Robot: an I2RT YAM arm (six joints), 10 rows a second.
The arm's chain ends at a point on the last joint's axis. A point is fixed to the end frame.
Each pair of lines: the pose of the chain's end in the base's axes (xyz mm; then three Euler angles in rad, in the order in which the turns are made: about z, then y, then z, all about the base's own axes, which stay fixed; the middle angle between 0 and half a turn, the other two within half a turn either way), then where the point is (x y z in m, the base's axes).
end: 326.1 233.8 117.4 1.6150 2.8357 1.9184
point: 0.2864 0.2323 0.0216
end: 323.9 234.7 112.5 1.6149 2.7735 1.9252
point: 0.2822 0.2385 0.0176
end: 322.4 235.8 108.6 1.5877 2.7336 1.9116
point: 0.2803 0.2430 0.0141
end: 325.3 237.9 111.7 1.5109 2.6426 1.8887
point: 0.2829 0.2522 0.0181
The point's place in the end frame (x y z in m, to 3 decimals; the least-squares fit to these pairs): 0.037 -0.019 0.095
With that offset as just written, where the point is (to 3 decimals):
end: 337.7 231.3 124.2 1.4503 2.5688 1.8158
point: 0.297 0.254 0.032
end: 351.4 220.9 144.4 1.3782 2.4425 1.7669
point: 0.311 0.255 0.055
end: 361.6 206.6 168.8 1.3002 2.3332 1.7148
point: 0.324 0.251 0.083
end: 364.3 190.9 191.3 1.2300 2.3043 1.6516
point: 0.332 0.239 0.105
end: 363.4 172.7 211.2 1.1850 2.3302 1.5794
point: 0.336 0.220 0.123
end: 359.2 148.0 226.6 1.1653 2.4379 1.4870
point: 0.336 0.187 0.133
